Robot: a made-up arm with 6 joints.
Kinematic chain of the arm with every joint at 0, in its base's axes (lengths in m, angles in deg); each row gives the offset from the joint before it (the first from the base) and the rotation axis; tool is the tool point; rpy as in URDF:
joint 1: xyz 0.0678 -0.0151 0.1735 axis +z
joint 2: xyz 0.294 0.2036 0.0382 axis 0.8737 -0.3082 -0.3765
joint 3: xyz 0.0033 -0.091 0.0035 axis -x
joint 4: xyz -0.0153 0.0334 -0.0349 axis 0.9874 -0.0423 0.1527
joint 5: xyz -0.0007 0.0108 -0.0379 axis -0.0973 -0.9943 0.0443
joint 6: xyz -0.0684 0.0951 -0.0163 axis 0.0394 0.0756 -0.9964
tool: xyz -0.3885 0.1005 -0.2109 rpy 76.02 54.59 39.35
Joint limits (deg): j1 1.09..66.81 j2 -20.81..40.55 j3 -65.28..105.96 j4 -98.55..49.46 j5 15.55..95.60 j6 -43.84..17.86
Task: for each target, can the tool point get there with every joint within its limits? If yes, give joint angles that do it. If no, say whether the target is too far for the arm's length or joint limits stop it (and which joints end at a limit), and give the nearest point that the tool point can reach.
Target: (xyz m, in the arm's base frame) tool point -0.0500 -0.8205 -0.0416
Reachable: no: joint limits stop it (at a limit: joint 1, joint 3, joint 6) | nearest point 0.1110 -0.4688 0.0402 | short by 0.395 m
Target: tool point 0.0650 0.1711 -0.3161
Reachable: yes | joints 14.77 30.34 -33.90 -71.26 38.08 -23.98
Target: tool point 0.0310 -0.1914 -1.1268
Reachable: no: too far | nearest point 0.2004 -0.0305 -0.4535 | short by 0.713 m
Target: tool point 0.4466 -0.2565 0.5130
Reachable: yes | joints 19.39 -9.89 58.09 -58.91 63.45 -23.15
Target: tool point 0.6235 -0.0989 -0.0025
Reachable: yes | joints 47.29 -1.70 85.99 7.89 66.65 -8.73
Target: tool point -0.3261 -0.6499 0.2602
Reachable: no: joint limits stop it (at a limit: joint 1, joint 3, joint 5, joint 6) | nearest point -0.0471 -0.3725 0.2251 | short by 0.395 m
